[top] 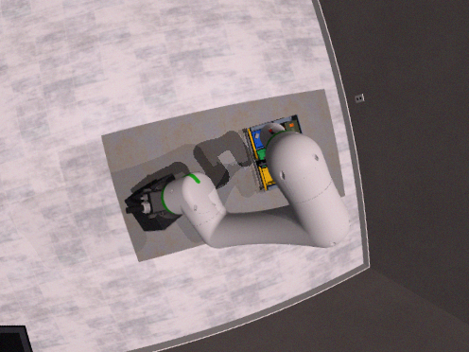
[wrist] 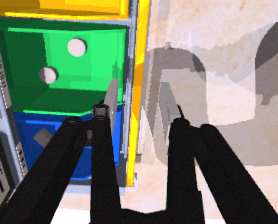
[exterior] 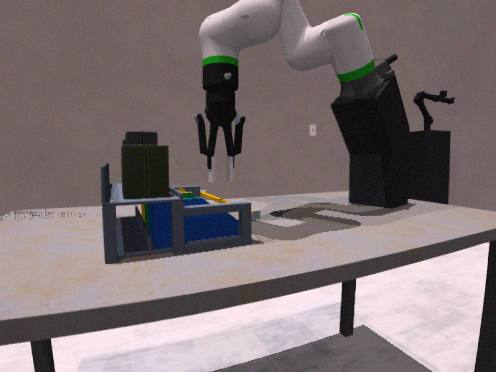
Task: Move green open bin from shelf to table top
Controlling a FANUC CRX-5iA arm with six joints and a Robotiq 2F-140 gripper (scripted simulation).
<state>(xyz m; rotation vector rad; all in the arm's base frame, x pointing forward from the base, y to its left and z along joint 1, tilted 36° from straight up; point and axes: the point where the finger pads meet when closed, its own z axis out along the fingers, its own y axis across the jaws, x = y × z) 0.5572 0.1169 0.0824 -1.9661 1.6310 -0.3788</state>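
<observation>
My hand is 8 cm above the thin yellow rod. Round my hand: green open bin 10 cm ahead, 3 cm to the left, 10 cm below; blue bin 7 cm ahead, 14 cm to the left, 10 cm below; yellow bin 13 cm ahead, 8 cm to the right, 10 cm below.
</observation>
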